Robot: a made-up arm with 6 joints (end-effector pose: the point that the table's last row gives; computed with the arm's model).
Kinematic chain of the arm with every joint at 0, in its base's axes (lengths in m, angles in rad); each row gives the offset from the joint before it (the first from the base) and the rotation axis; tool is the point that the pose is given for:
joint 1: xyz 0 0 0.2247 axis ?
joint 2: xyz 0 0 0 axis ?
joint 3: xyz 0 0 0.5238 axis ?
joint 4: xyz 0 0 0 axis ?
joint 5: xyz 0.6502 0 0 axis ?
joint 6: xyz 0 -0.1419 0 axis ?
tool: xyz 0 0 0
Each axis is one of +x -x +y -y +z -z.
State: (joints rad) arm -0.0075 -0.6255 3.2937 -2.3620 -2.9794 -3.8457
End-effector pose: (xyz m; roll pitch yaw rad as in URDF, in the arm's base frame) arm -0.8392 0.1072 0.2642 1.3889 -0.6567 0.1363
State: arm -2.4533 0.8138 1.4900 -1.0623 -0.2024 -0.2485
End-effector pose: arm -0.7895 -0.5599 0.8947 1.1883 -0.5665 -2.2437
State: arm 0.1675 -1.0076 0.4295 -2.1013 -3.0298 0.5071
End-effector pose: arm -0.2436 0.0316 1.1324 0.0675 1.3576 2.8369
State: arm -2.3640 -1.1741 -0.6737 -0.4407 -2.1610 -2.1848
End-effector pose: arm -0.1730 0.0098 0.6859 -2.4131 1.1845 -0.4472
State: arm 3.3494 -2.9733 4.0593 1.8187 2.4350 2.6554
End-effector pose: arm -0.2810 -0.0948 0.2519 1.6503 0.6877 -0.7441
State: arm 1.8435 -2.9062 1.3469 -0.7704 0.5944 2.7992
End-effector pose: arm 0.2325 -0.4531 -0.8237 2.5708 1.1701 0.2547
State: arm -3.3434 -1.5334 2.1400 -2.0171 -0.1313 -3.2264
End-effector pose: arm 1.1132 -0.2903 0.0249 2.0266 0.5841 -0.3439
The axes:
joint 1: +z
joint 2: +y
joint 3: -y
joint 4: -x
joint 5: -y
joint 6: -x

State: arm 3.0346 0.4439 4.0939 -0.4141 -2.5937 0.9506
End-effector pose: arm 0.3826 0.0896 0.4311 -1.6369 -0.9829 -2.8611
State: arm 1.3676 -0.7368 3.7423 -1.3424 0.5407 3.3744
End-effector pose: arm -0.0970 -0.6301 0.0120 2.4500 1.0374 -0.3708
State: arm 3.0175 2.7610 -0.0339 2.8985 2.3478 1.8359
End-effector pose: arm 0.3852 -0.1868 -0.5147 0.7883 -1.0954 -2.8813
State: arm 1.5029 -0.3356 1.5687 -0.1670 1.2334 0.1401
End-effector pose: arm 0.1150 -0.3717 1.3414 3.0559 -0.0082 -1.4812
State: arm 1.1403 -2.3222 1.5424 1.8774 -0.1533 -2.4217
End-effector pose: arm -0.3648 -0.6917 -0.6645 -2.4606 0.7593 -1.7992
